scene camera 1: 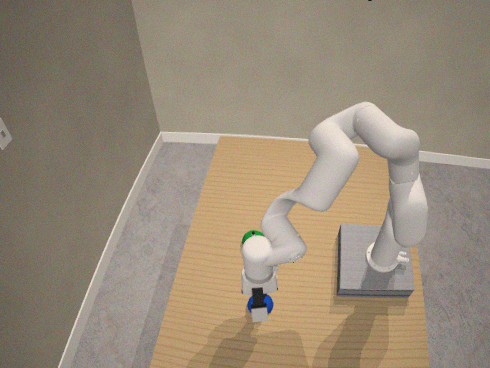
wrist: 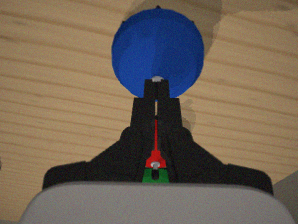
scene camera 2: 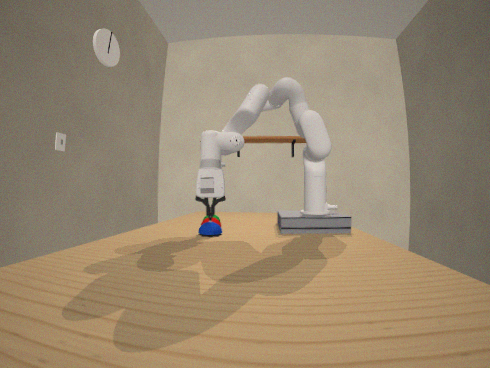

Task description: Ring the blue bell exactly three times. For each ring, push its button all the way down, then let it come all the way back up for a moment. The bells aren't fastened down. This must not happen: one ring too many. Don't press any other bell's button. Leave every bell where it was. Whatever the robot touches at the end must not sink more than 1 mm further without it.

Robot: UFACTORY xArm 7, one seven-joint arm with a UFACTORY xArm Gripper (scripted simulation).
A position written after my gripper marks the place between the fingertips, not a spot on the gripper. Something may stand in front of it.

I see my gripper (scene camera 2: 210, 217) and a blue bell (wrist: 156, 47).
My gripper is seen too in scene camera 1 (scene camera 1: 260, 298) and in the wrist view (wrist: 156, 95).
